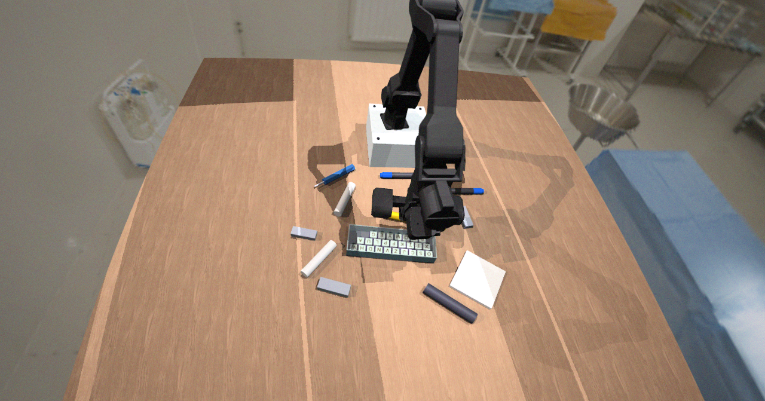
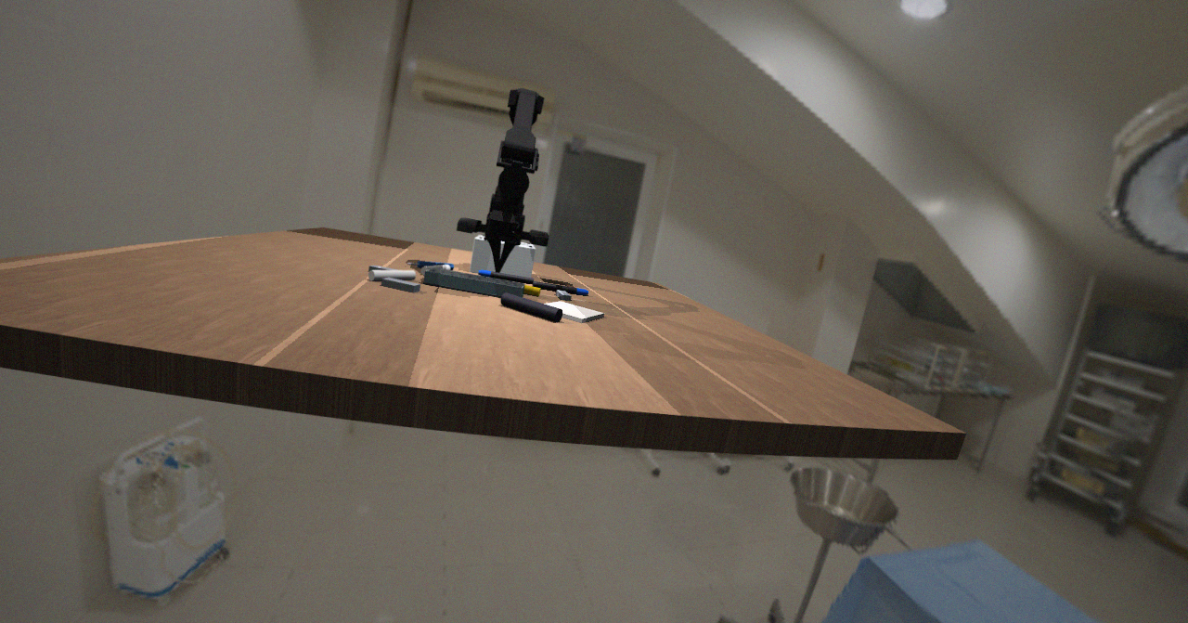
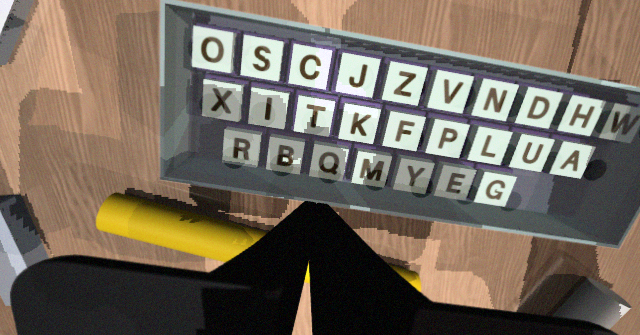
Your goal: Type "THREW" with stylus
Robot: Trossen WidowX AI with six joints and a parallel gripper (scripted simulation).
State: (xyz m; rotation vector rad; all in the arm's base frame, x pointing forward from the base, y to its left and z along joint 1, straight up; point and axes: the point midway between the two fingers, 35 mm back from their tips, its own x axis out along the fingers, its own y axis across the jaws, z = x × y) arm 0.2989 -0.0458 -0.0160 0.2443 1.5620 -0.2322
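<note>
The yellow pen is 40 mm behind my gripper tip, 30 mm to the left of it and 30 mm below it. From my gripper tip the other things lie so: grey block 230 mm to the right, 50 mm behind, 40 mm below; dark cylinder 180 mm ahead, 40 mm to the left, 30 mm below; white pad 140 mm ahead, 130 mm to the left, 40 mm below.
</note>
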